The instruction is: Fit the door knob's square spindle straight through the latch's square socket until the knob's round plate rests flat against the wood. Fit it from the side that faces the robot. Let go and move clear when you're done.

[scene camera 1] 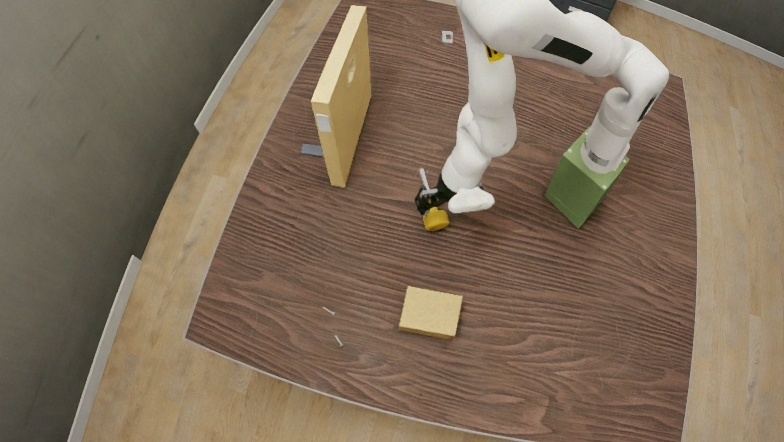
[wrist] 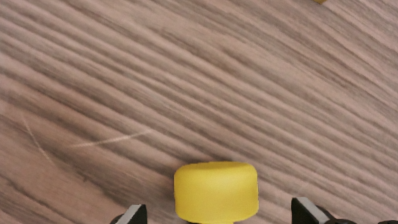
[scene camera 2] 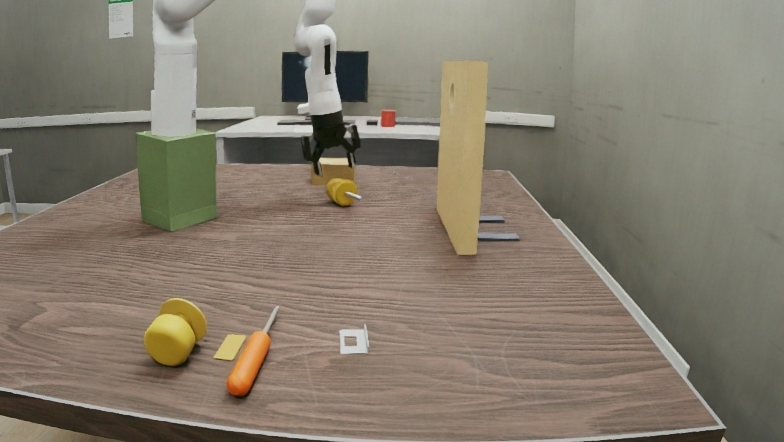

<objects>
same spot on wooden door panel: (scene camera 1: 343,93) = (scene camera 2: 446,96)
</objects>
